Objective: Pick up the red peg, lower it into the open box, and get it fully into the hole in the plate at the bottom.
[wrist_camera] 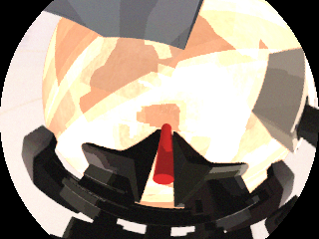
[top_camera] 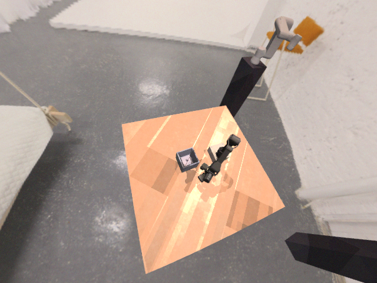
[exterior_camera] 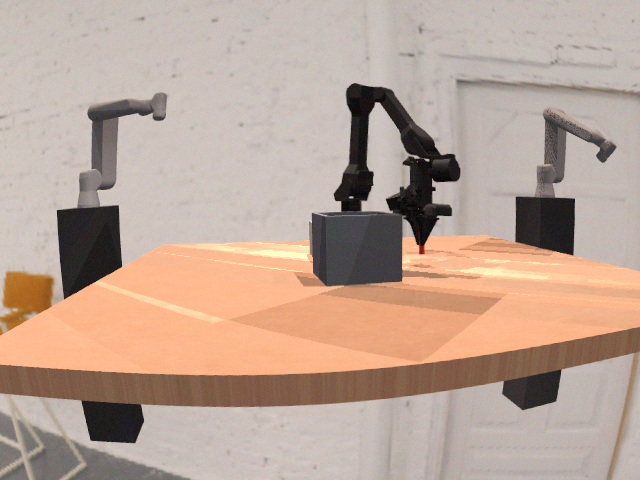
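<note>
The plate lies 100 mm ahead of my gripper tip and 190 mm to the right of it. From my gripper tip the other things lie so: red peg 20 mm above.
</note>
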